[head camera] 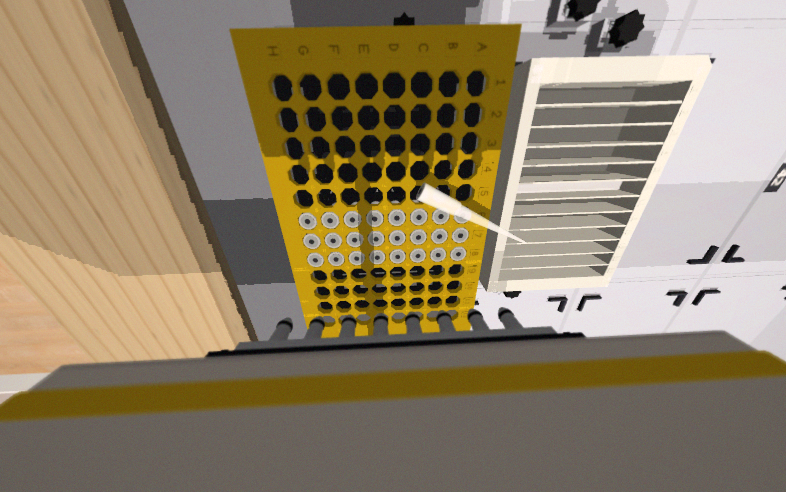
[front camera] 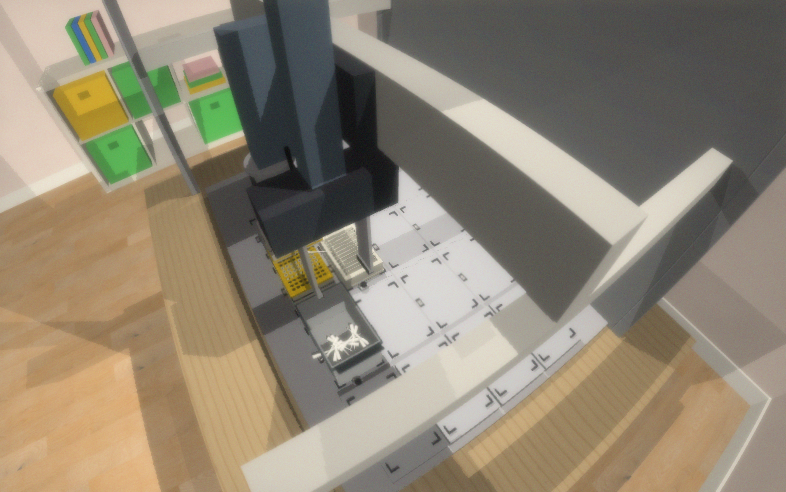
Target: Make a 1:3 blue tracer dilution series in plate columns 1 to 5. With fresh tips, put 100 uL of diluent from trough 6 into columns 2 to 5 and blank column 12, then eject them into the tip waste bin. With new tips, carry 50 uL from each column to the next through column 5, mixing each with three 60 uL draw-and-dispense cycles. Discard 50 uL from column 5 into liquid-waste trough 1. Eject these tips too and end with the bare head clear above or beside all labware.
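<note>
The eight-channel head (front camera: 313, 211) (head camera: 394, 440) carries a row of bare dark nozzles (head camera: 379, 324), with no tips on them. In the head view they show over the column 12 end of the yellow tip rack (front camera: 290, 292) (head camera: 377, 37). White tips (head camera: 396, 218) fill rack columns 6 to 8; columns 1 to 5 and 9 to 11 are empty. A loose tip (head camera: 458, 208) lies across the rack towards the cream trough block (front camera: 365, 277) (head camera: 614, 64). Used tips (front camera: 346, 342) lie heaped in the grey bin (front camera: 330, 316). The parked plate gripper (front camera: 344, 284) hangs open and empty. The plate does not show.
A pale frame beam (front camera: 371, 429) crosses the front, and another tall wall-like beam (front camera: 493, 121) runs along the right. A grey post (front camera: 156, 98) stands at the left. A shelf with green and yellow boxes (front camera: 92, 104) stands behind. The bin is nearer the front than the rack.
</note>
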